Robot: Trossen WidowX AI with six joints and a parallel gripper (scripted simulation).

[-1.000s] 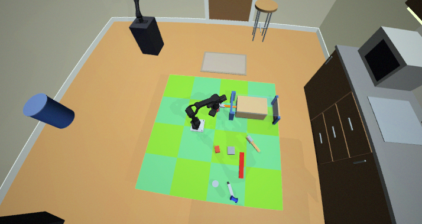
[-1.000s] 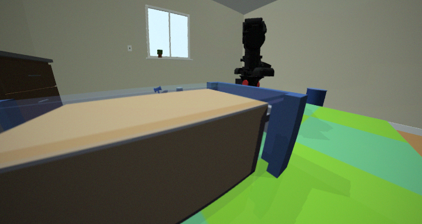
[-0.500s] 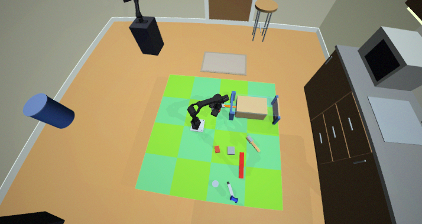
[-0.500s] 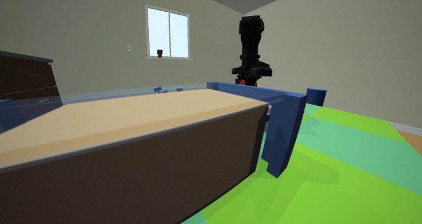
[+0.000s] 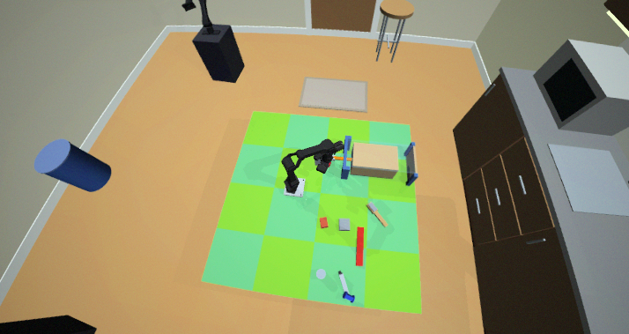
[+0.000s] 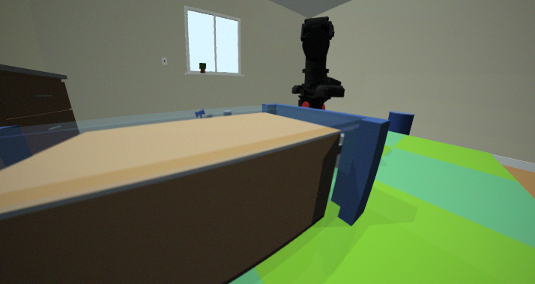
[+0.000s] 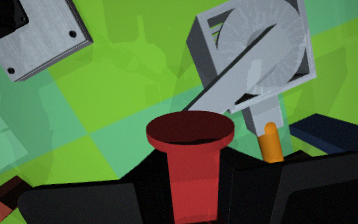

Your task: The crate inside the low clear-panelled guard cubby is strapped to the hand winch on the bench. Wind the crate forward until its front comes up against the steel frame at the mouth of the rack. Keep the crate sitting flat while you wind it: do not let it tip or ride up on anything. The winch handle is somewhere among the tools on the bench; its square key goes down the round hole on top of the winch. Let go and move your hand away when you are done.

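Now: gripper tip 3 cm to the right of the red-knobbed crank handle, 2 cm past it and 1 cm above it. From my gripper tip the other things lie so: blue steel frame (11 cm ahead, 10 cm to the left, 1 cm below); then grey winch (8 cm to the left, 8 cm below, 6 cm behind); then red knob (2 cm above).
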